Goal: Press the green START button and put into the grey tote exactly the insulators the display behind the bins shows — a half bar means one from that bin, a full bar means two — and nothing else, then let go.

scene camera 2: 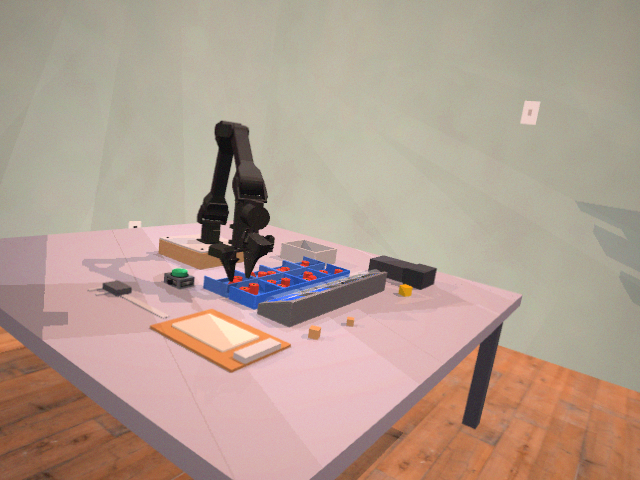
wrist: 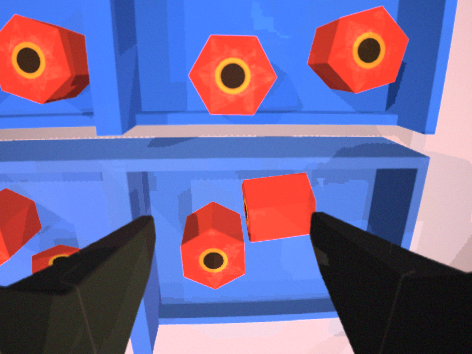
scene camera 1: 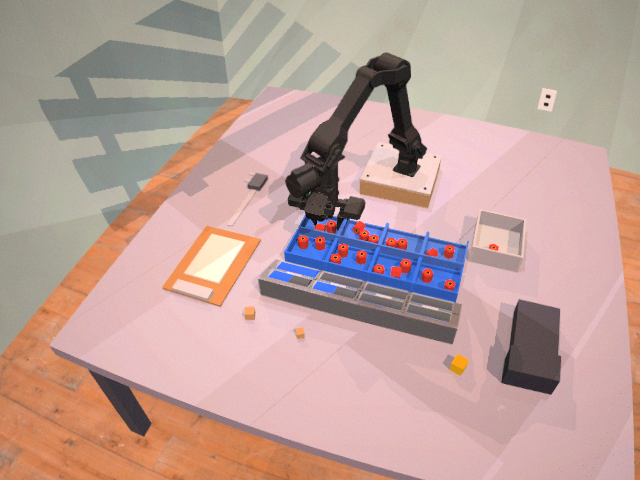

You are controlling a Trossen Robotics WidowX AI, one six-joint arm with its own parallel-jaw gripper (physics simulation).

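The open, empty gripper (scene camera 1: 327, 224) (scene camera 2: 239, 278) (wrist: 232, 217) is low over the far bin at the green-button end of the blue bins (scene camera 1: 303, 258) (scene camera 2: 245, 298) (wrist: 280, 148). Between and just ahead of its fingertips, an upright red insulator (scene camera 1: 331, 226) (wrist: 213, 250) stands beside one lying on its side (wrist: 280, 207). The grey display (scene camera 1: 356, 310) (scene camera 2: 310, 311) has a full blue bar above a half bar in its first section, and a half bar in the second section's lower row. One insulator (scene camera 1: 493, 247) is in the grey tote (scene camera 1: 496, 259) (scene camera 2: 293, 252). The green button (scene camera 2: 179, 272) is hidden in scene camera 1.
A black block (scene camera 1: 532, 346) (scene camera 2: 403, 271) and a yellow cube (scene camera 1: 459, 364) (scene camera 2: 405, 290) lie past the display's far end. Two orange cubes (scene camera 1: 249, 313) (scene camera 1: 299, 333) lie before it. An orange clipboard (scene camera 1: 227, 289) (scene camera 2: 165, 327) and a dark plug (scene camera 1: 257, 181) (scene camera 2: 116, 287) lie to the side.
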